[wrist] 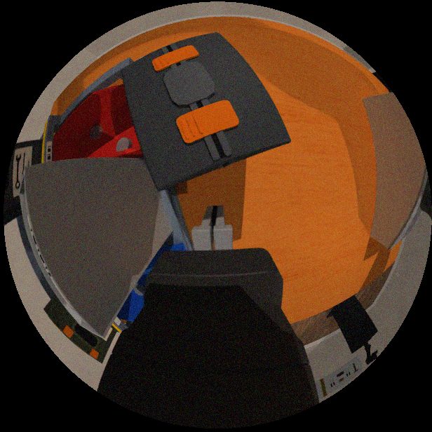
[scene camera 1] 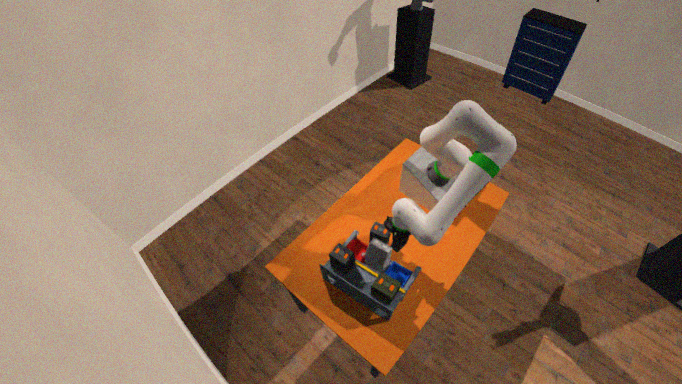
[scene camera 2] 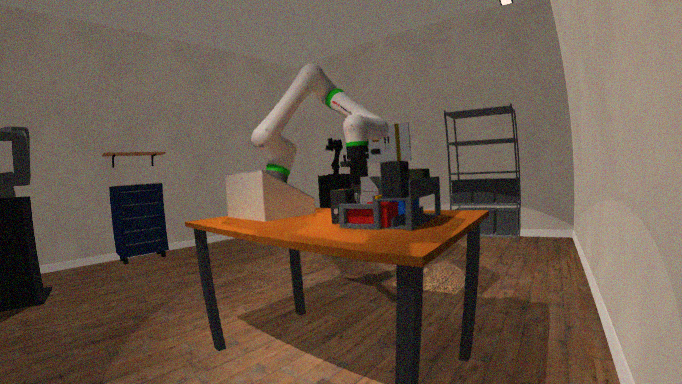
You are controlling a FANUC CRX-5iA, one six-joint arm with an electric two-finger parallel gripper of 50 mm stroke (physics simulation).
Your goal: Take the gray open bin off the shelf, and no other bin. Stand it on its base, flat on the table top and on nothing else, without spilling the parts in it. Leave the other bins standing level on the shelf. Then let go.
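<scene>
The gray bin rises between the red bin and the blue bin at the shelf. It stands higher than both. In the wrist view a broad gray wall faces the camera; its inside and parts are hidden, and what its base rests on cannot be told. My gripper is shut and empty, pointing down beside the gray bin on the robot-base side, over the orange table. Its fingertips are hard to see in the scene views.
A dark case with orange latches stands on the table close beside the fingers and shelf. A dark case and a green case stand on the shelf. The robot's pedestal is behind.
</scene>
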